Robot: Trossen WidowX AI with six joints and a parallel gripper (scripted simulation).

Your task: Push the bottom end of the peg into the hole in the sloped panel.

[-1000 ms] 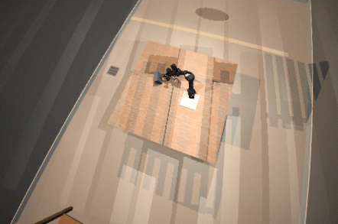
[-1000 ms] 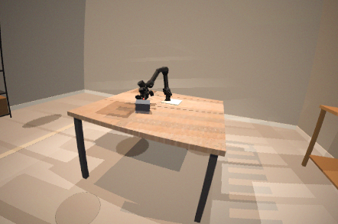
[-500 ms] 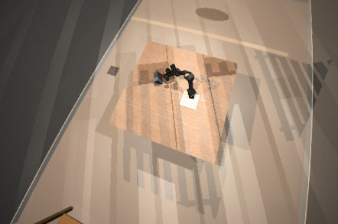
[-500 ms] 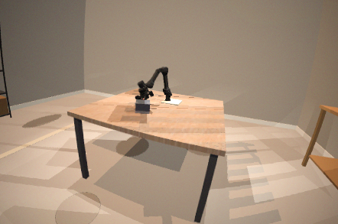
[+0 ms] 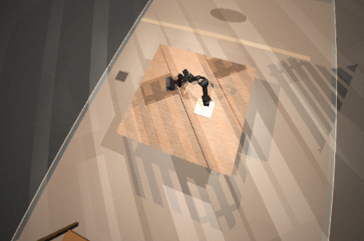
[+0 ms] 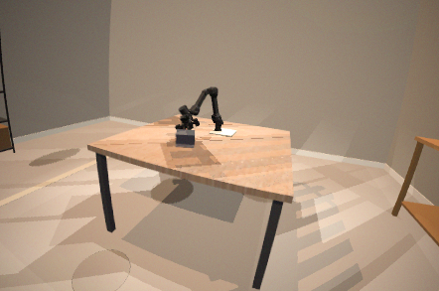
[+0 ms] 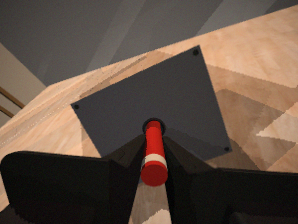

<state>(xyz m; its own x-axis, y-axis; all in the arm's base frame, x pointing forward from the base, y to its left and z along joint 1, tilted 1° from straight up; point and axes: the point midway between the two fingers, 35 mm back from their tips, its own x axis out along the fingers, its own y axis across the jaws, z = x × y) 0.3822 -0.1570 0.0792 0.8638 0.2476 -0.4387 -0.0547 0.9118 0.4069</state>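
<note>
The grey sloped panel is 50 mm ahead of my gripper tip, 20 mm below it and 10 mm to the left of it. From my gripper tip the other things lie so: red round peg 10 mm behind, 10 mm above.
</note>
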